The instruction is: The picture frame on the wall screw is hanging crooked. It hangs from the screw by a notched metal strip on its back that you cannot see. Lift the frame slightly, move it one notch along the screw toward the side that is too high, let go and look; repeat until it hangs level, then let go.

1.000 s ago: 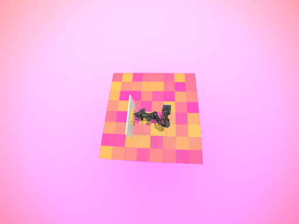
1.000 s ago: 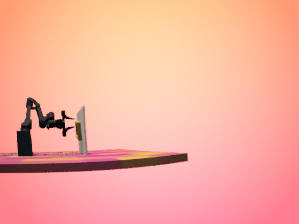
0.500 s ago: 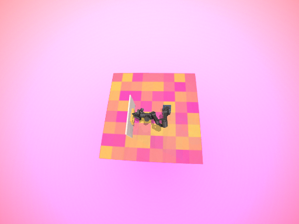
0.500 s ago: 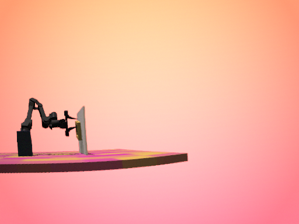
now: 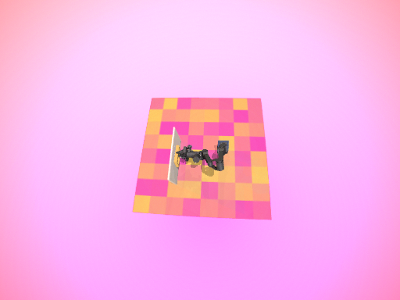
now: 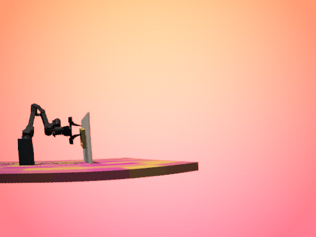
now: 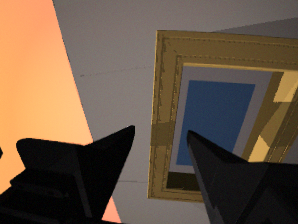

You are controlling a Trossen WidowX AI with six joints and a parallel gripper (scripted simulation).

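My gripper tip is now 10 mm short of the gold picture frame, 10 mm to the right of it and 50 mm above it. The rest, counted from my gripper tip: wall panel: 20 mm ahead, 10 mm to the left, 70 mm below.
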